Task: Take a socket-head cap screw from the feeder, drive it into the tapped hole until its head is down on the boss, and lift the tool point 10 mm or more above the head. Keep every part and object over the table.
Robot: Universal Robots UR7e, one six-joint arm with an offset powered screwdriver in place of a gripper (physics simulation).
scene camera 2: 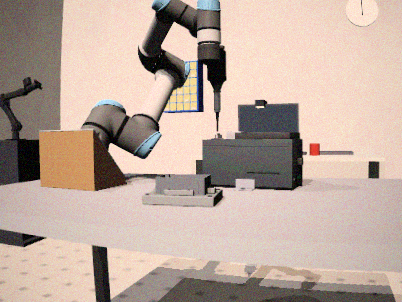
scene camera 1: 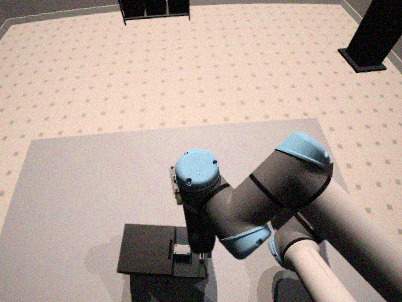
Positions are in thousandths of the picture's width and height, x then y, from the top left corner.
Scene:
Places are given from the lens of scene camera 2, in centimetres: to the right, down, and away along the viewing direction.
dark screw feeder (scene camera 2: 563, 531): 8, 3, 113

